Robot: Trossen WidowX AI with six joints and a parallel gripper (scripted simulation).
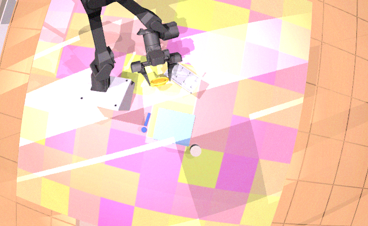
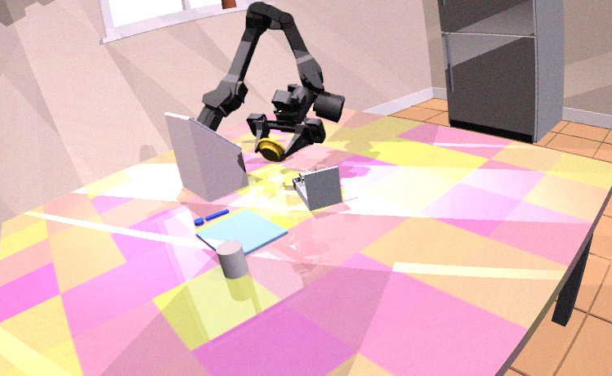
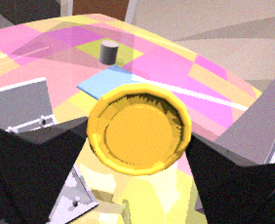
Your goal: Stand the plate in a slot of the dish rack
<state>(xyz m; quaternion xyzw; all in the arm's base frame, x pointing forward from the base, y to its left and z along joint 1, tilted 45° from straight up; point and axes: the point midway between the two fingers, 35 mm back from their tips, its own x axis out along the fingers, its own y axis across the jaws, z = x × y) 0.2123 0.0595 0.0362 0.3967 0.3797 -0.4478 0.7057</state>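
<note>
My gripper tip is now 8 cm short of the dish rack, 8 cm above it and 5 cm to the right of it. Round my gripper tip: light blue mat: 16 cm to the right, 10 cm below, 7 cm ahead; yellow plate: 1 cm to the left; blue spoon: 16 cm to the right, 10 cm below, 4 cm behind.
</note>
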